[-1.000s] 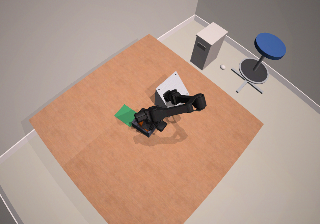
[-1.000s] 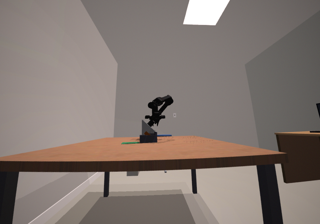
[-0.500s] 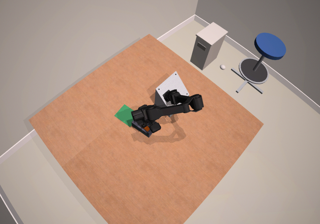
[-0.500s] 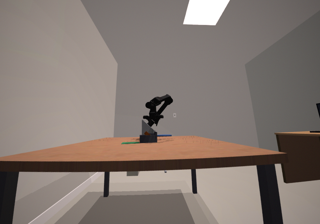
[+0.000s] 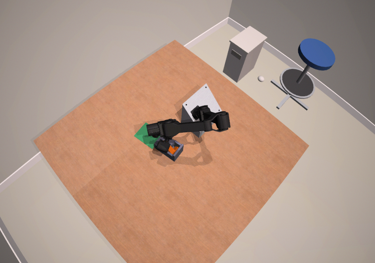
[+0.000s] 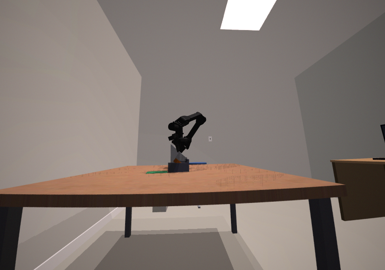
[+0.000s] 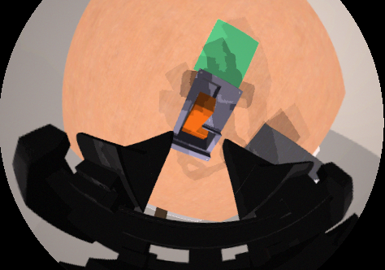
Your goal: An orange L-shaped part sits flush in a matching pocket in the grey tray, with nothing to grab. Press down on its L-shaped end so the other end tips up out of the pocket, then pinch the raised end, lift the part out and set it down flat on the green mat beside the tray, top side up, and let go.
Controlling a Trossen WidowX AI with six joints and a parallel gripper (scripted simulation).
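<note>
My gripper tip is 100 mm above the orange L-shaped part, 20 mm past it and 10 mm to the right of it. Round my gripper tip: green mat: 160 mm to the right, 160 mm below, 10 mm ahead.
</note>
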